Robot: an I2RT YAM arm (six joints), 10 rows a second.
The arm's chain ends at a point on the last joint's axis. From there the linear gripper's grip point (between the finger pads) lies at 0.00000 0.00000 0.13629 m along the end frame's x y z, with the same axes.
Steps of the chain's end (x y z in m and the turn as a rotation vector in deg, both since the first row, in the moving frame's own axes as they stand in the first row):
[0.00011, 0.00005, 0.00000, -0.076, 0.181, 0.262]
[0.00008, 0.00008, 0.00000, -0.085, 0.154, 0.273]
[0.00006, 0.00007, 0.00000, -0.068, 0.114, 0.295]
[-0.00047, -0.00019, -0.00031, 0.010, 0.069, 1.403]
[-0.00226, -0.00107, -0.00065, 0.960, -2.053, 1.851]
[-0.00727, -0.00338, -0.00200, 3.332, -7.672, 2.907]
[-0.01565, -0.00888, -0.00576, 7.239, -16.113, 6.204]
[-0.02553, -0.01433, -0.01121, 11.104, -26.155, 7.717]
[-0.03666, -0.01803, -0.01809, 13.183, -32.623, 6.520]
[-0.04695, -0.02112, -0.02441, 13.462, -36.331, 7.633]
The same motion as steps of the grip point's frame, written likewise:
[0.00054, 0.00023, 0.00000, -0.076, 0.181, 0.262]
[0.00045, 0.00028, 0.00000, -0.085, 0.154, 0.273]
[0.00033, 0.00023, 0.00000, -0.068, 0.114, 0.295]
[-0.00031, -0.00021, -0.00031, 0.010, 0.069, 1.403]
[-0.00710, -0.00343, -0.00076, 0.960, -2.053, 1.851]
[-0.02525, -0.01174, -0.00345, 3.332, -7.672, 2.907]
[-0.05238, -0.02785, -0.01218, 7.239, -16.113, 6.204]
[-0.08330, -0.04369, -0.02760, 11.104, -26.155, 7.717]
[-0.10759, -0.05166, -0.04297, 13.183, -32.623, 6.520]
[-0.12464, -0.05620, -0.05436, 13.462, -36.331, 7.633]

